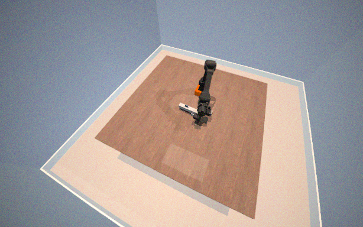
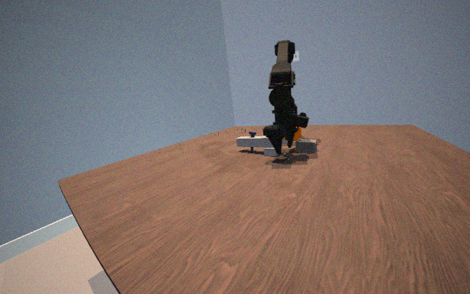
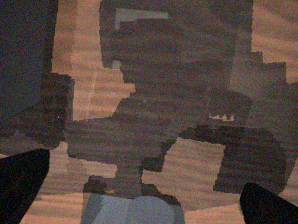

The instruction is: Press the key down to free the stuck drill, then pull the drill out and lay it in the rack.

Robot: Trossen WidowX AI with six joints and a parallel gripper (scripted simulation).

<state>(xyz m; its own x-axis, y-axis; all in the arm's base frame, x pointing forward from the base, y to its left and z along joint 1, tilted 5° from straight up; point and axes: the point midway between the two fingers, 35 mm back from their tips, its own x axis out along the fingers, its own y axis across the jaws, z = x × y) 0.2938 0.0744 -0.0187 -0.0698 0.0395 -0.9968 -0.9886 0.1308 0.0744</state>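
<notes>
Right now my gripper tip is 10 mm past the yellowish drill, 50 mm to the left of it and 30 mm below it. Also, from my gripper tip: grey rack (70 mm behind, 60 mm to the left); then dark blue key (20 mm behind, 140 mm to the right, 30 mm above); then housing (20 mm behind, 110 mm to the right, 20 mm above).
</notes>
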